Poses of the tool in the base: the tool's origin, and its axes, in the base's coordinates. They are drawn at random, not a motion.
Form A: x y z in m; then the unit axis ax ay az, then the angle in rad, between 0 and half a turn.
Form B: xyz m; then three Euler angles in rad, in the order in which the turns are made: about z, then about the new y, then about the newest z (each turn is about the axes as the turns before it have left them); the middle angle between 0 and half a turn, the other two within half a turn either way. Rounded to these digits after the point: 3 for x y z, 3 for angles.
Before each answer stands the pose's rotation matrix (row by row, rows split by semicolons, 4 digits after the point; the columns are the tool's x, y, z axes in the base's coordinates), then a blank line. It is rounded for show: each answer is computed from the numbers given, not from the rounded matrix.
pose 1, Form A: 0.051, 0.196, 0.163, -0.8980, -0.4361, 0.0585, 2.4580
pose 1, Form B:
0.6563 0.6583 -0.3687; 0.7322 -0.4377 0.5219; 0.1822 -0.6124 -0.7692

0.051, 0.196, 0.163, 2.186, 2.448, -1.860
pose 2, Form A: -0.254, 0.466, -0.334, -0.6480, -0.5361, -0.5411, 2.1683
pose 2, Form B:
0.0935 0.9901 0.1046; 0.0954 -0.1135 0.9889; 0.9910 -0.0825 -0.1051

-0.254, 0.466, -0.334, 1.465, 1.676, -3.059
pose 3, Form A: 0.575, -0.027, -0.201, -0.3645, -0.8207, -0.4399, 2.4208
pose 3, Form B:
-0.5186 0.8143 -0.2608; 0.2336 0.4284 0.8729; 0.8225 0.3917 -0.4124

0.575, -0.027, -0.201, 1.861, 1.996, 2.697
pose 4, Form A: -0.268, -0.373, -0.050, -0.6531, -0.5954, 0.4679, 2.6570
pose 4, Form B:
-0.0809 0.5150 -0.8534; 0.9509 -0.2167 -0.2209; -0.2986 -0.8294 -0.4722

-0.268, -0.373, -0.050, -2.888, 2.063, -1.225
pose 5, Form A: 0.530, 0.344, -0.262, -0.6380, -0.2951, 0.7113, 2.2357
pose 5, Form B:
0.0412 -0.2553 -0.9660; 0.8642 -0.4762 0.1627; -0.5015 -0.8415 0.2011

0.530, 0.344, -0.262, 2.975, 1.368, -1.033
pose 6, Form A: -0.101, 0.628, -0.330, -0.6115, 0.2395, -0.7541, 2.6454
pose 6, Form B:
-0.1766 0.0838 0.9807; -0.6343 -0.7716 -0.0483; 0.7527 -0.6306 0.1894

-0.101, 0.628, -0.330, -0.049, 1.380, -2.444
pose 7, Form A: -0.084, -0.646, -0.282, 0.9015, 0.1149, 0.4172, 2.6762
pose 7, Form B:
0.6454 0.0089 0.7638; 0.3834 -0.8686 -0.3138; 0.6607 0.4954 -0.5640

-0.084, -0.646, -0.282, -0.390, 2.170, 2.498
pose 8, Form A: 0.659, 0.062, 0.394, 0.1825, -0.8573, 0.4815, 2.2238
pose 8, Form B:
-0.5540 -0.6339 -0.5396; 0.1309 0.5738 -0.8085; 0.8221 -0.5186 -0.2349

0.659, 0.062, 0.394, -2.159, 1.808, -2.579
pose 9, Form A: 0.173, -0.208, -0.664, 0.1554, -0.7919, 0.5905, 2.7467
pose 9, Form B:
-0.8766 -0.4638 -0.1282; -0.0095 0.2830 -0.9591; 0.4811 -0.8395 -0.2525

0.173, -0.208, -0.664, -1.704, 1.826, -2.091
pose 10, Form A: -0.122, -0.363, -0.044, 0.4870, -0.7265, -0.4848, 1.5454
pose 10, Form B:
0.2565 0.1398 -0.9564; -0.8295 0.5398 -0.1436; 0.4962 0.8301 0.2545

-0.122, -0.363, -0.044, -2.993, 1.314, 2.110
